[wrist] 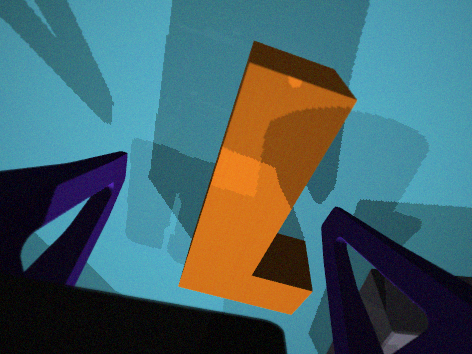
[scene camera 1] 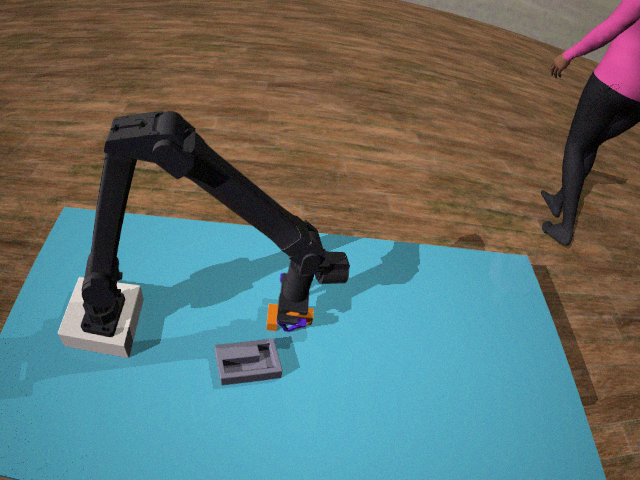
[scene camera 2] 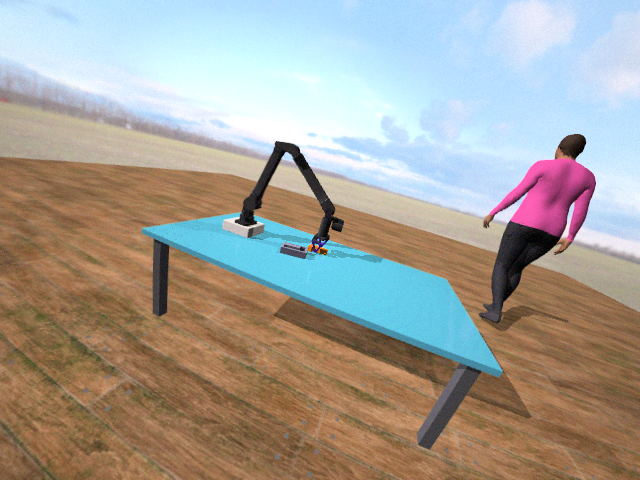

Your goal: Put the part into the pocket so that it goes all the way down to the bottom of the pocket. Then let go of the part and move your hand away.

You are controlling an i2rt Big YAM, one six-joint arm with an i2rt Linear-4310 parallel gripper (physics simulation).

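Frame: origin at the arm's base, x down, y right, z back, level; metres.
Seen in the pictures: gripper, between the fingertips: (wrist: 233, 192) (scene camera 1: 288, 314) (scene camera 2: 317, 250); arm's base, origin of its link: (scene camera 1: 104, 314) (scene camera 2: 246, 223).
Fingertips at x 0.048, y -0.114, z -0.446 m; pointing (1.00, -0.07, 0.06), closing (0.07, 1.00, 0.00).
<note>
Offsets run from my fingertips to a thing's top centre. Level surfaces: height alone.
The orange L-shaped part @[dx -0.021, dy +0.018, dz -0.005 m] (scene camera 1: 271, 317) (scene camera 2: 324, 251) (wrist: 225, 240) lies flat on the table. In the wrist view it is tilted, its short foot nearest the gripper body. My gripper (scene camera 1: 293, 325) (scene camera 2: 318, 248) (wrist: 233, 192) is open and empty, low over the part; its purple fingers stand on either side of the part's long bar in the wrist view, with gaps to both. The grey block @[dx -0.027, dy +0.156, dz +0.087 m] (scene camera 1: 251, 379) (scene camera 2: 293, 252) with the L-shaped pocket stands beside the part, towards the front in scene camera 1. A bit of it shows through the right finger in the wrist view. The gripper hides part of the orange part in scene camera 1.
The blue table @[dx +0.009 m] (scene camera 1: 413, 361) (scene camera 2: 361, 294) carries the arm's white base (scene camera 1: 95, 343) (scene camera 2: 242, 227) at the left. A person in a pink top (scene camera 1: 620, 67) (scene camera 2: 555, 191) stands on the floor beyond the table's far right side.
</note>
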